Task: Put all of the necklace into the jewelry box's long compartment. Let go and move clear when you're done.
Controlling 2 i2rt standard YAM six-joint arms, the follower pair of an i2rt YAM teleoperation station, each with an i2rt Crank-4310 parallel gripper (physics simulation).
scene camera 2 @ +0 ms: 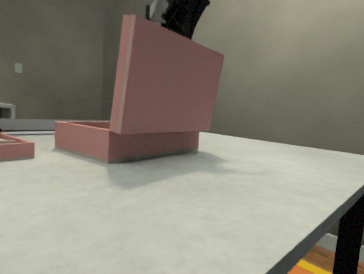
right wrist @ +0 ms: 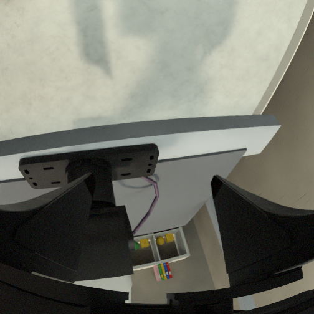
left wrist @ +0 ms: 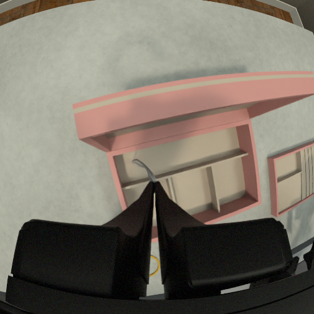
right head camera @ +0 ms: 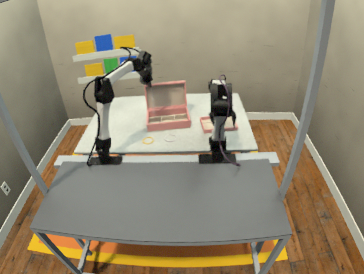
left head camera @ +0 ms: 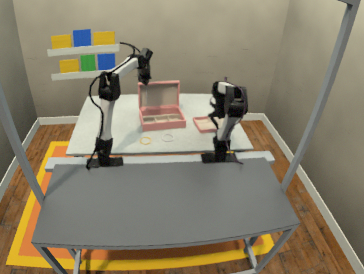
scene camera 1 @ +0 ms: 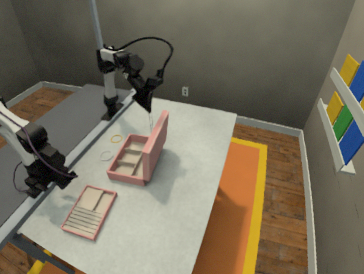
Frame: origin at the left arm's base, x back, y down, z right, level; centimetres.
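Seen in the pictures: left gripper, fingertip midpoint: (right head camera: 151, 86) (left head camera: 146, 85) (scene camera 1: 150, 113); right gripper, fingertip midpoint: (right head camera: 226, 130); left arm's base at its link origin: (right head camera: 105, 161) (left head camera: 104, 163) (scene camera 1: 112, 112); right arm's base at its link origin: (right head camera: 217, 159) (left head camera: 219, 158).
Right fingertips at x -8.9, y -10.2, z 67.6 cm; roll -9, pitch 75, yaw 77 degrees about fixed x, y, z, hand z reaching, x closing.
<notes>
Pixels of each thing's top centre, then the offset from my right fingertips to it. "*": a spot on its surface instead.
- thin silver necklace at its top centre: (scene camera 1: 149, 111) dx -32.1, dy -14.7, dz -42.1 cm
- raised lid at a spot on its surface: (scene camera 2: 170, 82) * dx -39.6, dy -4.4, dz -30.2 cm
- pink tray at a spot on its surface: (scene camera 1: 101, 188) * dx -19.9, dy +7.3, dz -11.8 cm
- yellow ring at its top centre: (left head camera: 145, 140) dx -8.0, dy +9.6, dz -44.5 cm
- silver ring at its top centre: (left head camera: 167, 137) dx -9.5, dy +9.4, dz -31.3 cm
The thin silver necklace (scene camera 1: 151, 120) (left wrist: 145, 168) hangs from the tips of my left gripper (left head camera: 144, 82) (right head camera: 148, 84) (scene camera 1: 149, 111) (left wrist: 154, 184), which is shut on it above the open pink jewelry box (left head camera: 162, 125) (right head camera: 169, 125) (scene camera 1: 125, 178) (scene camera 2: 82, 142) (left wrist: 254, 170). In the left wrist view the strand's far end shows over the left part of the long compartment (left wrist: 200, 146), beside the raised lid. How low the end hangs is unclear; the lid hides it in scene camera 2. My right gripper (right wrist: 153, 177) is open and empty, off to the right of the box.
The raised lid (scene camera 2: 170, 82) (left wrist: 190, 97) stands along the long compartment's far side. A pink tray (scene camera 1: 101, 188) (left wrist: 273, 190) lies right of the box in the head views. A yellow ring (left head camera: 145, 143) and a silver ring (left head camera: 167, 141) lie in front of the box.
</notes>
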